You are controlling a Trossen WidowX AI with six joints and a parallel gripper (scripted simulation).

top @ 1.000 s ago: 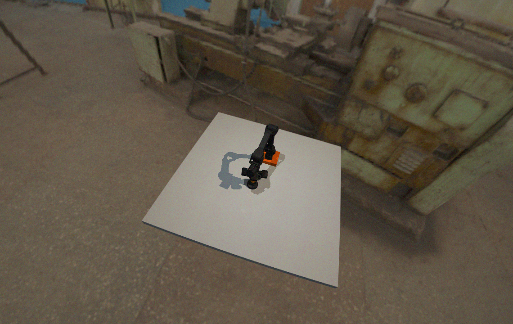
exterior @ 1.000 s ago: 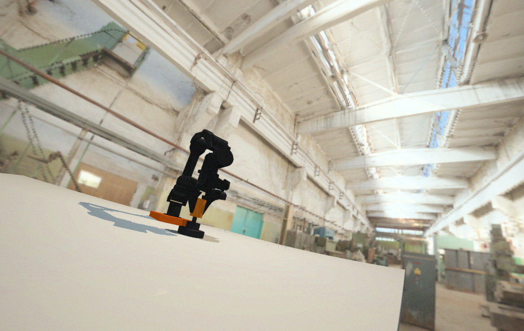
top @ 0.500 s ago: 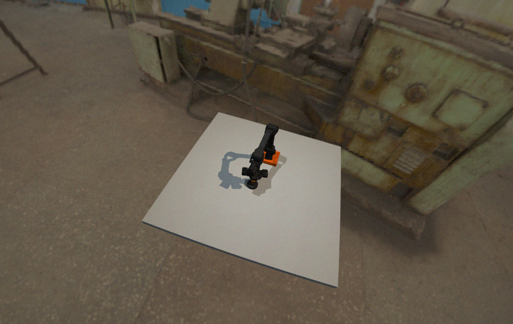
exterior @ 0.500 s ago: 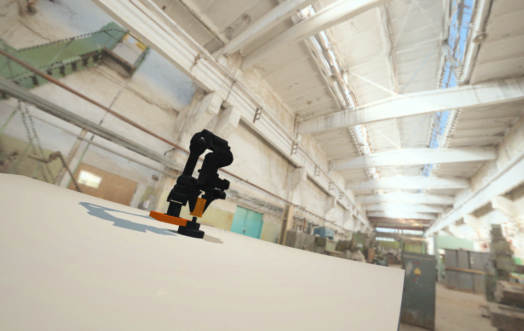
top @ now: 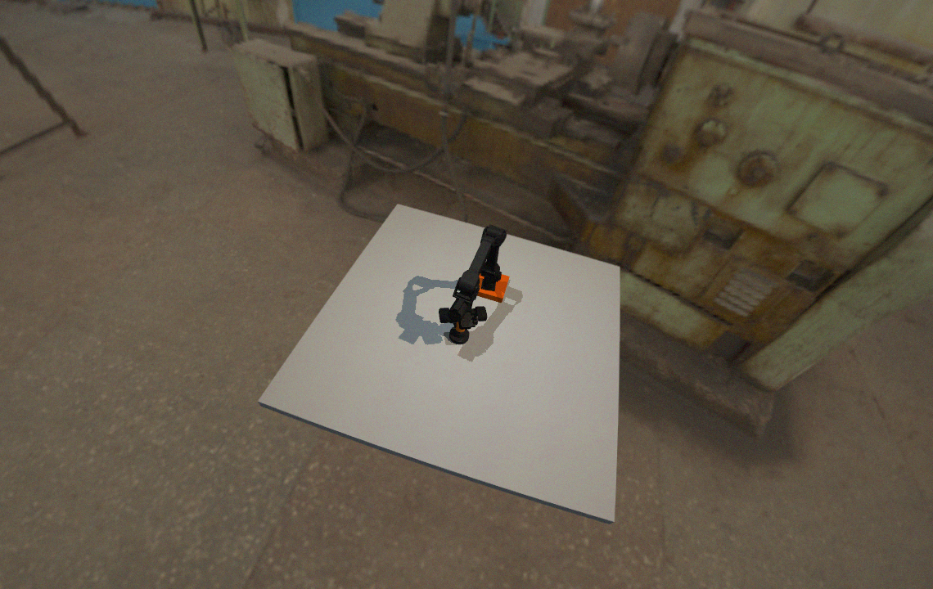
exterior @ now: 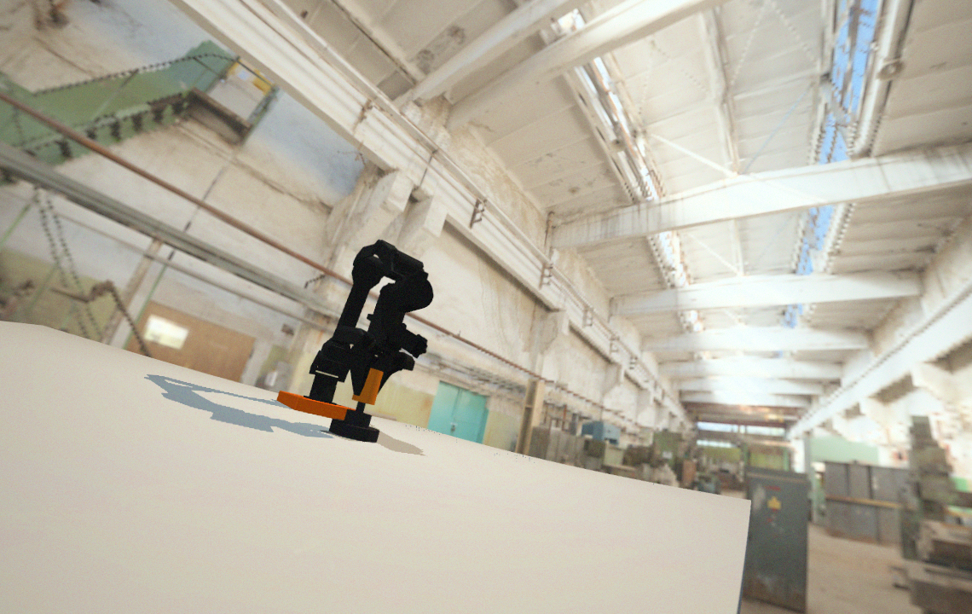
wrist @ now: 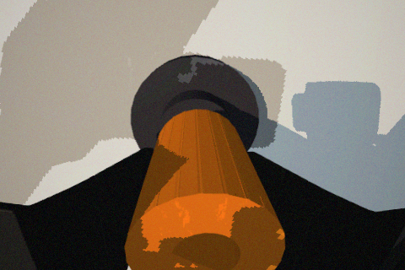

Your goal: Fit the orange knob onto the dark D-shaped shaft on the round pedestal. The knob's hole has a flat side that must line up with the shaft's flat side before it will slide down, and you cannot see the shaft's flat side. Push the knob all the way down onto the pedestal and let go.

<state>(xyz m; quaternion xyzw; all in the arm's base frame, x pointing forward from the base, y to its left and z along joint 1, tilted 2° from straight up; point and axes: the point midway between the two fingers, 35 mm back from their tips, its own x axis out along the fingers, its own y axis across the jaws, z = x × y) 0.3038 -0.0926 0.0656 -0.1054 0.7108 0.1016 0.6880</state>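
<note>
Right now my gripper tip is 4 cm above the dark round pedestal. Also, from my gripper tip: orange knob (2 cm above).
</note>
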